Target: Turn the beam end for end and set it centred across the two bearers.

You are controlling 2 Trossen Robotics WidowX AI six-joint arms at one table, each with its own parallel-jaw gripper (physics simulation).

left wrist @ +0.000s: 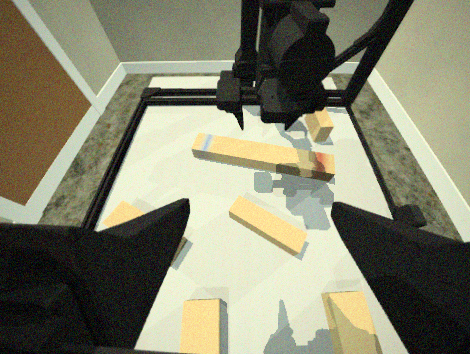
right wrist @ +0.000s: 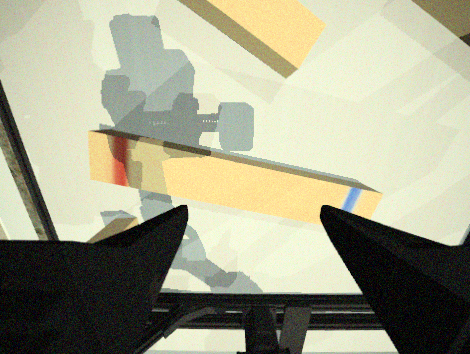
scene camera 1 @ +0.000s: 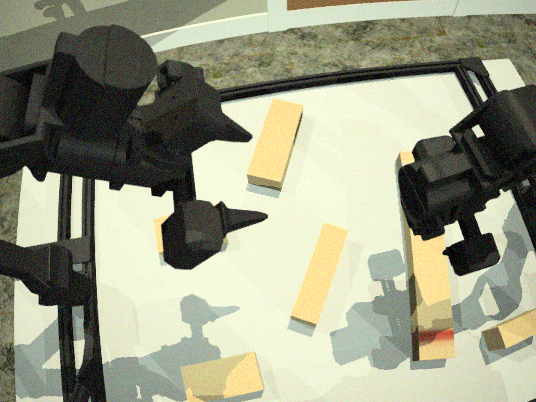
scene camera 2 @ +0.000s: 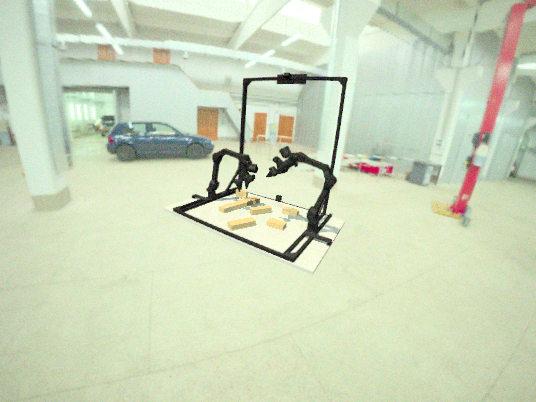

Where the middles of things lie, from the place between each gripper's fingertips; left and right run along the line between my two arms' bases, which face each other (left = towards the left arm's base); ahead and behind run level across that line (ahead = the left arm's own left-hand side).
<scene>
Now: right hand 1 cm past the beam (scene camera 1: 432, 332), 2 cm to the left of it and 12 cm above it.
Now: the beam 30 cm below my left hand, 27 cm to the right of it and 4 cm behind it.
</scene>
